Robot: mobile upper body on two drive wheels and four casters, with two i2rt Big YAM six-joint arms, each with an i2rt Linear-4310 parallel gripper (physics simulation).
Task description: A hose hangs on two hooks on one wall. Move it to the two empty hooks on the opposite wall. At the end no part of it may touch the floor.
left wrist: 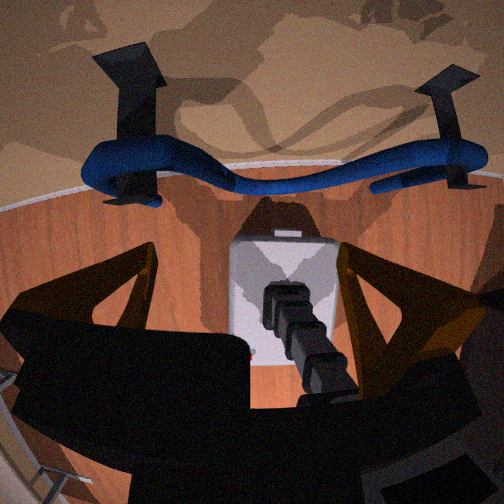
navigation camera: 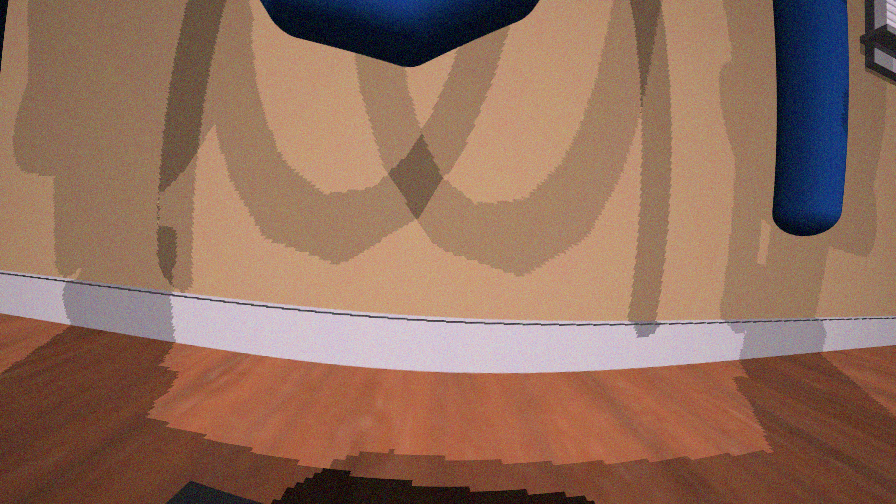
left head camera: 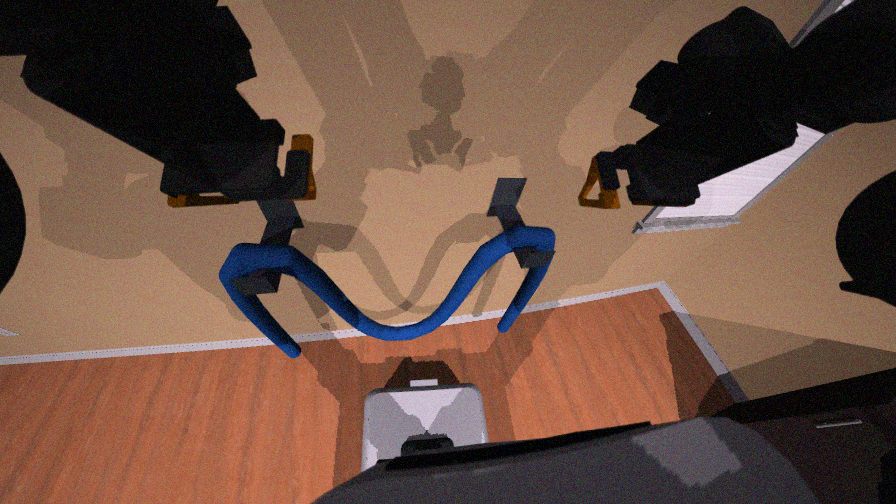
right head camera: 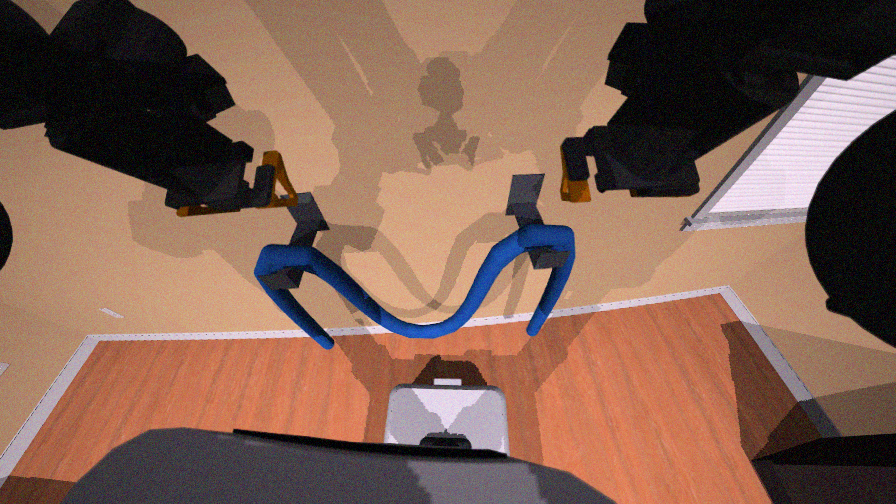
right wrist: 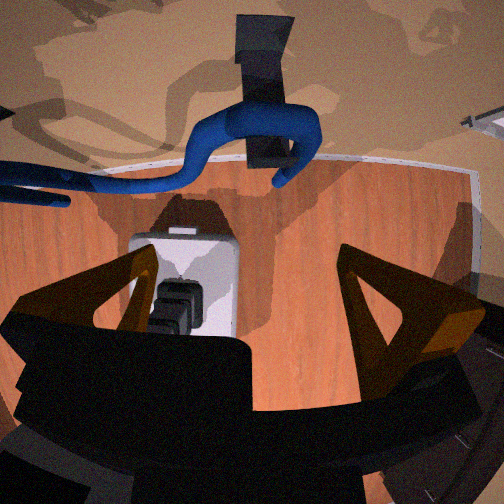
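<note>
A blue hose [left head camera: 388, 282] hangs in an M shape on two dark hooks on the tan wall, the left hook [left head camera: 278, 219] and the right hook [left head camera: 510, 200]. Its middle sags low and both ends hang free above the floor. My left gripper [left head camera: 275, 181] is open and empty, just up and left of the left hook. My right gripper [left head camera: 604, 184] is open and empty, to the right of the right hook. The left wrist view shows the whole hose [left wrist: 280, 175] beyond open fingers [left wrist: 245, 255]. The right wrist view shows the hose's right bend [right wrist: 270, 122] over its hook, beyond open fingers [right wrist: 245, 252].
A white baseboard [navigation camera: 438, 344] runs along the wall above the wooden floor. A shuttered window [left head camera: 745, 181] is on the wall at the right. Dark furniture [left head camera: 814, 426] stands at the lower right. My white base [left head camera: 426, 416] is close to the wall. The hose's loop [navigation camera: 401, 28] and one end [navigation camera: 808, 112] hang close in the navigation view.
</note>
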